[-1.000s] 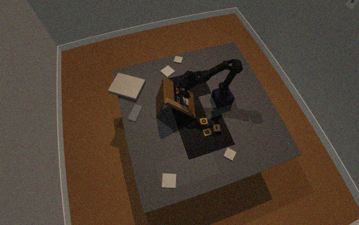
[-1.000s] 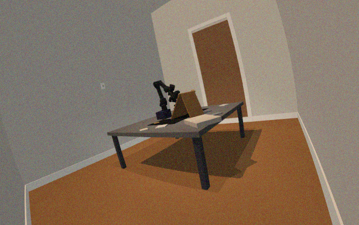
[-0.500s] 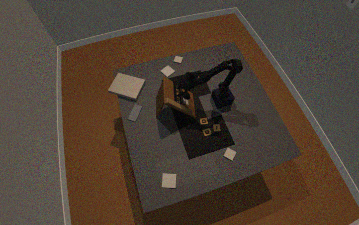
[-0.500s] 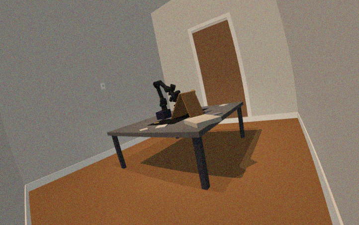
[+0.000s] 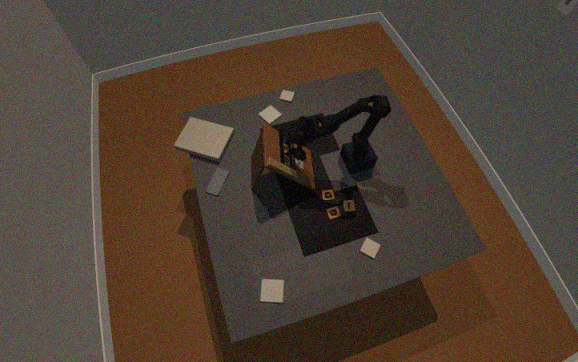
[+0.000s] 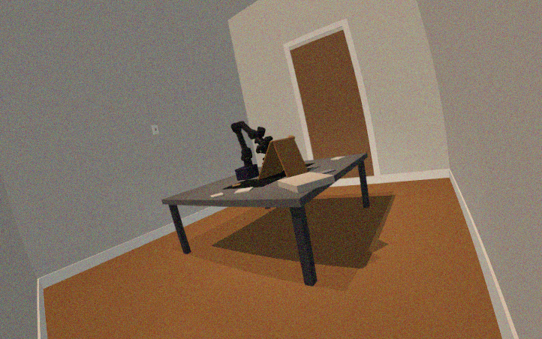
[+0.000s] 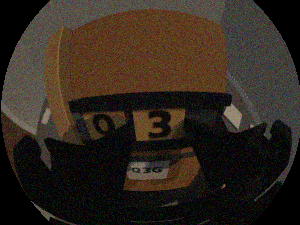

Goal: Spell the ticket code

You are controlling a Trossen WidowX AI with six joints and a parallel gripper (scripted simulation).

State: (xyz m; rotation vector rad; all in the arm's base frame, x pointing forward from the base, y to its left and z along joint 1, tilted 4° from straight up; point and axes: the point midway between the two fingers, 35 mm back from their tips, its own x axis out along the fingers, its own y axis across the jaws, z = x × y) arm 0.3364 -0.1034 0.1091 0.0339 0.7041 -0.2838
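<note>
The white ticket is 60 mm behind my gripper tip, 40 mm to the left of it and 80 mm below it. The rest, counted from my gripper tip: black mat (160 mm behind, 110 mm to the left, 170 mm below); then grey slab (370 mm ahead, 30 mm to the right, 170 mm below); then letter tile (260 mm behind, 180 mm to the right, 170 mm below).
</note>
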